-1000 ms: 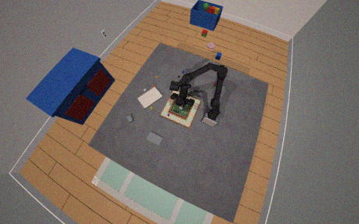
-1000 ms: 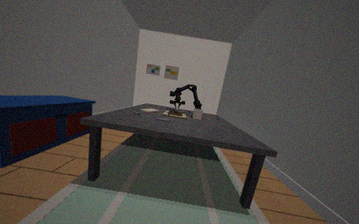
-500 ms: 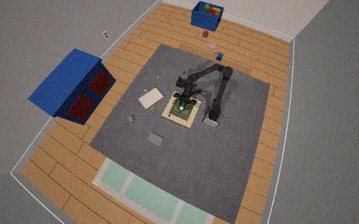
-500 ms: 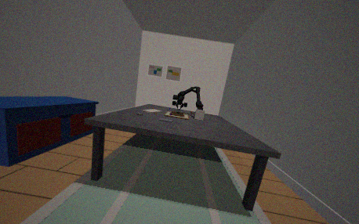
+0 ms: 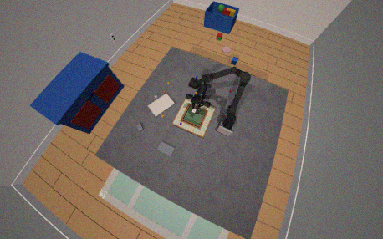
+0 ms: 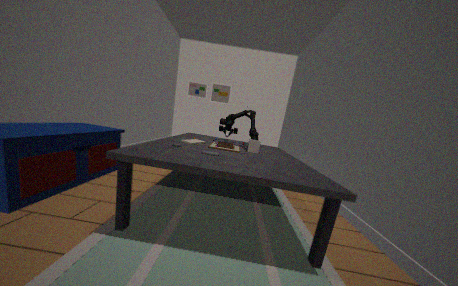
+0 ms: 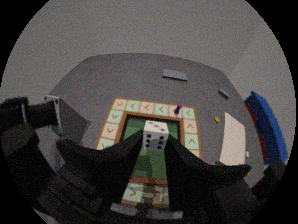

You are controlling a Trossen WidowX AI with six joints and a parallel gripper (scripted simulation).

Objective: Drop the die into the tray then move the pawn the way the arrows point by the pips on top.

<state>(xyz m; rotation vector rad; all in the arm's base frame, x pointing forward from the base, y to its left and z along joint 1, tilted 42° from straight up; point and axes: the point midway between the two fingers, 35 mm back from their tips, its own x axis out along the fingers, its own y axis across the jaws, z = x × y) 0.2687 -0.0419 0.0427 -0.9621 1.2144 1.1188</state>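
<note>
Now: the white die right at my gripper tip. Also, from my gripper tip: purple pawn: 8 cm ahead, 10 cm to the left, 9 cm below; then white sheet: 30 cm ahead, 1 cm to the right, 11 cm below.
</note>
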